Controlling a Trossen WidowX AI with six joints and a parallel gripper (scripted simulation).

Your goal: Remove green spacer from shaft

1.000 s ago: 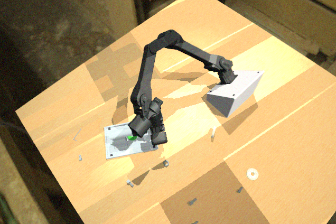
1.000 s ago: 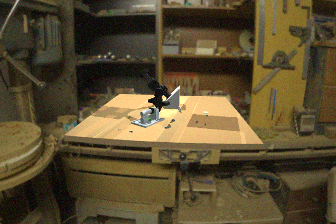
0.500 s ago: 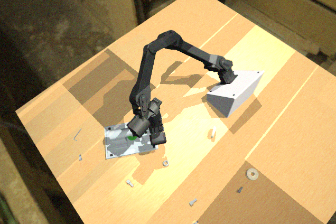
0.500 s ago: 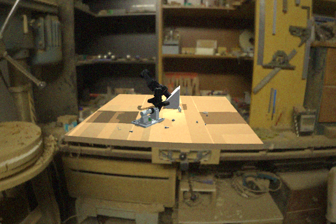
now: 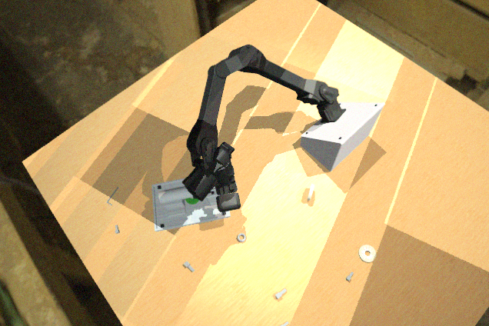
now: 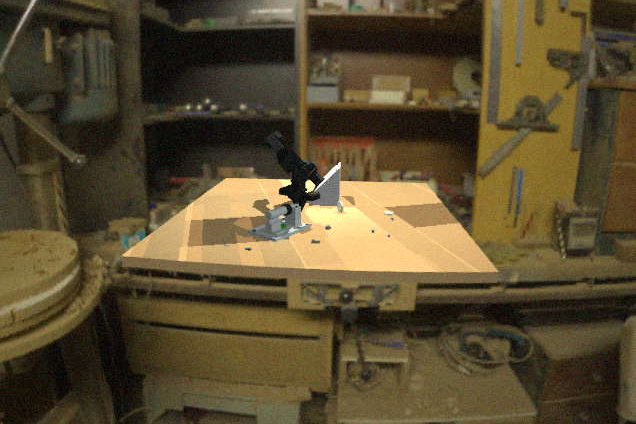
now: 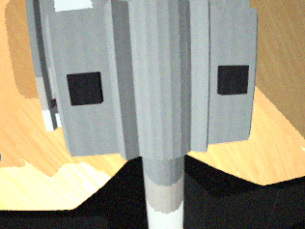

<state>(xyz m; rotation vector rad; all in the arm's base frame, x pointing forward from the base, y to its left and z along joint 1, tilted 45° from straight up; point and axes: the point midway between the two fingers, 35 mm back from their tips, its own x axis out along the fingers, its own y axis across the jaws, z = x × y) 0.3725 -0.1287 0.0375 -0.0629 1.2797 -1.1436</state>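
The grey shaft is 60 mm ahead of my gripper tip, 50 mm to the right of it and 30 mm above it. Also, from my gripper tip: green spacer 80 mm ahead, 80 mm to the right, 30 mm below; allen key 250 mm ahead, 280 mm to the right, 40 mm below.
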